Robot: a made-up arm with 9 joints.
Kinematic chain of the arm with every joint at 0, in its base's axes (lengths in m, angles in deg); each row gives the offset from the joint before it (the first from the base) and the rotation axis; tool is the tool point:
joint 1: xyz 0 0 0.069 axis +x
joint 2: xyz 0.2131 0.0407 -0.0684 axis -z
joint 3: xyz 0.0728 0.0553 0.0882 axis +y
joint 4: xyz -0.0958 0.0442 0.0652 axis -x
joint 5: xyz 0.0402 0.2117 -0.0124 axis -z
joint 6: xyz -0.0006 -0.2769 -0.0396 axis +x
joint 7: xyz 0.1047 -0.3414 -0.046 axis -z
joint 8: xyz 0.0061 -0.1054 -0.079 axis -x
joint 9: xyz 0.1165 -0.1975 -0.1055 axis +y
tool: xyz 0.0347 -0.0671 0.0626
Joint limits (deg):
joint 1: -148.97..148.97
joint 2: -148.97..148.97
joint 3: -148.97..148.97
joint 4: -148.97..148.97
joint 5: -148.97..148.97
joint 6: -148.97..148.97
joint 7: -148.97..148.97
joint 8: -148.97..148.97
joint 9: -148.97..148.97
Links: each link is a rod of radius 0.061 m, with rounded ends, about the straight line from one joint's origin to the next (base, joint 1, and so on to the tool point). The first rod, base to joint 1, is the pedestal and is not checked.
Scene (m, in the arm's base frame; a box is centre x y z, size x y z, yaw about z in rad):
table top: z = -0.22
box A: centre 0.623 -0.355 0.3 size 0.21 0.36 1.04 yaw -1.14
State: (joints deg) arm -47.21 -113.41 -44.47 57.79 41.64 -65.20 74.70 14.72 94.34
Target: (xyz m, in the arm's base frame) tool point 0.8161 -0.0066 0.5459
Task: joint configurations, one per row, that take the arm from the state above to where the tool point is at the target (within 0.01 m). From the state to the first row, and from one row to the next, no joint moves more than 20 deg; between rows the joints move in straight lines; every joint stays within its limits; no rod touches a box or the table.
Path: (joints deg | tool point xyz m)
1: -52.85 -114.67 -56.38 69.39 31.51 -53.02 58.68 22.97 91.93 | 0.2168 -0.6085 0.6148
2: -58.50 -115.93 -68.30 81.00 21.38 -40.85 42.67 31.22 89.52 | 0.2300 -0.5112 0.7195
3: -64.14 -117.19 -80.21 92.60 11.24 -28.67 26.65 39.47 87.12 | 0.2088 -0.3568 0.8187
4: -75.23 -124.14 -83.07 96.93 -3.09 -18.29 9.43 49.90 83.46 | 0.3012 0.1410 0.8692
5: -86.32 -131.08 -85.93 101.27 -17.43 -7.91 -7.79 60.33 79.81 | 0.3205 0.5727 0.6292
6: -97.41 -138.03 -88.78 105.60 -31.77 2.47 -25.02 70.76 76.16 | 0.2676 0.7770 0.2213
7: -89.47 -137.45 -77.84 93.00 -21.17 -7.95 -6.37 57.79 79.99 | 0.3686 0.7245 0.4479
8: -81.54 -136.88 -66.89 80.39 -10.58 -18.38 12.27 44.81 83.82 | 0.5283 0.5774 0.5918
9: -73.60 -136.30 -55.95 67.79 0.01 -28.80 30.91 31.84 87.66 | 0.6859 0.3792 0.6306
10: -65.67 -135.73 -45.01 55.19 10.60 -39.22 49.56 18.86 91.49 | 0.7878 0.1734 0.5972
11: -57.73 -135.15 -34.06 42.58 21.20 -49.64 68.20 5.89 95.32 | 0.8161 -0.0067 0.5460

